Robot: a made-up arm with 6 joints. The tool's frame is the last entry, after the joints.
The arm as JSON. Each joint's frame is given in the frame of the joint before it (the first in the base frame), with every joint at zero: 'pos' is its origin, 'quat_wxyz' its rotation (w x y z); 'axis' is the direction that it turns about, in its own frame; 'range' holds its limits. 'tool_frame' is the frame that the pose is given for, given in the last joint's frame.
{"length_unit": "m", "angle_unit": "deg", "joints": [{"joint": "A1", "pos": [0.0, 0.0, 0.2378], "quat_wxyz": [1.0, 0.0, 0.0, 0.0], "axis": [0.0, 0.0, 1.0], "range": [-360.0, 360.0]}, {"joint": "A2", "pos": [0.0, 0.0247, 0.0], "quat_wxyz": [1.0, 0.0, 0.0, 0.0], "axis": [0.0, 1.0, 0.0], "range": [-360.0, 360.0]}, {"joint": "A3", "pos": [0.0, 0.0, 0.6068], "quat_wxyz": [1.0, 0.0, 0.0, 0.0], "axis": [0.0, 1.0, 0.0], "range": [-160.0, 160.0]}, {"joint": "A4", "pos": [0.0, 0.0, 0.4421], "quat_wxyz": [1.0, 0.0, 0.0, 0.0], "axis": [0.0, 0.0, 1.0], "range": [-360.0, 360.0]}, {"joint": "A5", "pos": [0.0, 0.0, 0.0], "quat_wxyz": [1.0, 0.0, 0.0, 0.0], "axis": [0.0, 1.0, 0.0], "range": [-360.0, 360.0]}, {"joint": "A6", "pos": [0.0, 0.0, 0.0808], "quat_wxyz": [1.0, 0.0, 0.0, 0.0], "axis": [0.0, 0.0, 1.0], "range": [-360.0, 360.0]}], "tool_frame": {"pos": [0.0, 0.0, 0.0], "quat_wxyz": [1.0, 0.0, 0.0, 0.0]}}
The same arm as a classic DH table. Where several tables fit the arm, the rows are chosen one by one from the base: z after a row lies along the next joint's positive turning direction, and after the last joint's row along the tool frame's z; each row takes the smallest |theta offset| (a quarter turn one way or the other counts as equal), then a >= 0, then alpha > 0; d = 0 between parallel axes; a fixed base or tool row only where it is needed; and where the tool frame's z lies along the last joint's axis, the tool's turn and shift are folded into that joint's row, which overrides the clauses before.
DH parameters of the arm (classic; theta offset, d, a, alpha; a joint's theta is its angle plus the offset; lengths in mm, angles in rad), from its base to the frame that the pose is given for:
A1: 0 237.8 0 -1.5708
A2: -1.5708 0 606.8 0
A3: 1.5708 24.7 0 1.5708
A4: 0 442.1 0 -1.5708
A5: 0 0 0 1.5708
A6: 0 80.8 0 0
Joint limits (rad, base to tool): -6.2832..6.2832 -6.2832..6.2832 -2.7925..2.7925 -6.2832..6.2832 -6.2832..6.2832 -6.2832..6.2832

